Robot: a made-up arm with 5 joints. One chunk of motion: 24 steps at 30 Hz.
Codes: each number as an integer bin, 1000 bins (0 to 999) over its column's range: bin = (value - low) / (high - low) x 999, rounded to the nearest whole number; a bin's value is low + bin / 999 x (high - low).
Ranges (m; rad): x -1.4..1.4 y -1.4..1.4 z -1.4..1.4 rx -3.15..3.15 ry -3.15..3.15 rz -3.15..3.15
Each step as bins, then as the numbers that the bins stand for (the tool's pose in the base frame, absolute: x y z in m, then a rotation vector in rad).
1 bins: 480 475 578 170 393 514
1 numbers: -0.0547 -0.0687 0.2200 -2.0779 -0.6716 0.0914
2 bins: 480 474 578 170 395 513
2 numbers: -0.0547 -0.0715 0.2200 -2.0779 -0.6590 0.0851
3 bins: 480 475 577 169 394 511
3 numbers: -0.0547 -0.0687 0.2172 -2.0842 -0.6653 0.0725
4 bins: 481 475 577 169 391 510
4 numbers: -0.0519 -0.0687 0.2172 -2.0842 -0.6842 0.0662
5 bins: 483 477 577 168 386 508
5 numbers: -0.0462 -0.0631 0.2172 -2.0905 -0.7158 0.0536
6 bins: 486 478 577 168 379 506
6 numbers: -0.0378 -0.0603 0.2172 -2.0905 -0.7599 0.0410
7 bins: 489 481 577 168 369 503
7 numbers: -0.0294 -0.0519 0.2172 -2.0905 -0.8230 0.0221
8 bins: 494 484 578 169 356 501
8 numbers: -0.0154 -0.0434 0.2200 -2.0842 -0.9050 0.0095
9 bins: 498 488 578 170 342 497
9 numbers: -0.0042 -0.0322 0.2200 -2.0779 -0.9932 -0.0158
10 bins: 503 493 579 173 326 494
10 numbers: 0.0098 -0.0182 0.2228 -2.0590 -1.0941 -0.0347
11 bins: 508 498 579 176 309 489
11 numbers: 0.0238 -0.0042 0.2228 -2.0401 -1.2014 -0.0662
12 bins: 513 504 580 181 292 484
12 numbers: 0.0378 0.0126 0.2256 -2.0086 -1.3086 -0.0977
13 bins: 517 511 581 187 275 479
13 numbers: 0.0490 0.0322 0.2284 -1.9707 -1.4158 -0.1293
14 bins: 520 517 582 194 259 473
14 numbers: 0.0575 0.0490 0.2312 -1.9266 -1.5167 -0.1671
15 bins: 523 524 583 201 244 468
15 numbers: 0.0659 0.0687 0.2340 -1.8824 -1.6113 -0.1986
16 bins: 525 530 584 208 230 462
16 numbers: 0.0715 0.0855 0.2368 -1.8383 -1.6995 -0.2365
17 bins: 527 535 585 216 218 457
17 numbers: 0.0771 0.0995 0.2396 -1.7878 -1.7752 -0.2680
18 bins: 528 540 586 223 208 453
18 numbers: 0.0799 0.1135 0.2424 -1.7437 -1.8383 -0.2932
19 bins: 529 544 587 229 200 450
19 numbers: 0.0827 0.1247 0.2452 -1.7059 -1.8887 -0.3122
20 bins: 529 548 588 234 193 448
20 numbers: 0.0827 0.1359 0.2480 -1.6743 -1.9329 -0.3248
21 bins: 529 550 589 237 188 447
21 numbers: 0.0827 0.1415 0.2509 -1.6554 -1.9644 -0.3311
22 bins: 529 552 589 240 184 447
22 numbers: 0.0827 0.1471 0.2509 -1.6365 -1.9896 -0.3311
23 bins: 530 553 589 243 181 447
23 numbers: 0.0855 0.1499 0.2509 -1.6176 -2.0086 -0.3311
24 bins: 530 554 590 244 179 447
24 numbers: 0.0855 0.1528 0.2537 -1.6113 -2.0212 -0.3311
